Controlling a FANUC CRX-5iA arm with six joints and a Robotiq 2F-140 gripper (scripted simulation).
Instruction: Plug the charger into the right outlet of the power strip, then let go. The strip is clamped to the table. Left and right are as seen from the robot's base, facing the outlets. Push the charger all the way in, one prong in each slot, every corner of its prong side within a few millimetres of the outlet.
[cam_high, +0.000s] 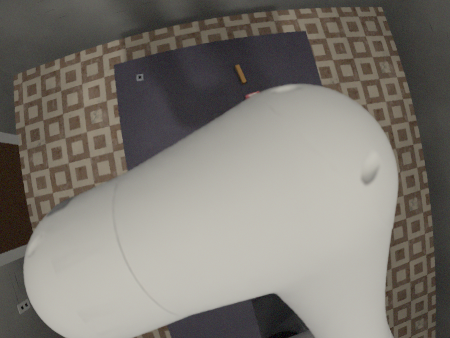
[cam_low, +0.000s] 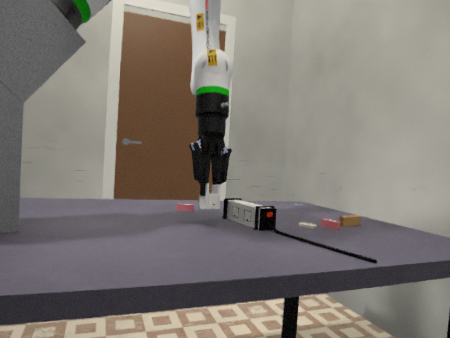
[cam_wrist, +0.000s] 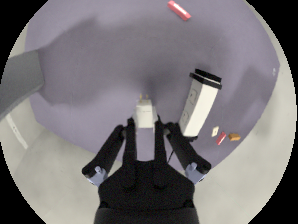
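My hand is 20 mm above the charger, 10 mm to the right of it and 10 mm past it. From my hand the other things lie so: power strip 140 mm ahead, 50 mm to the left, 50 mm below; red switch 150 mm ahead, 50 mm to the right, 40 mm below.
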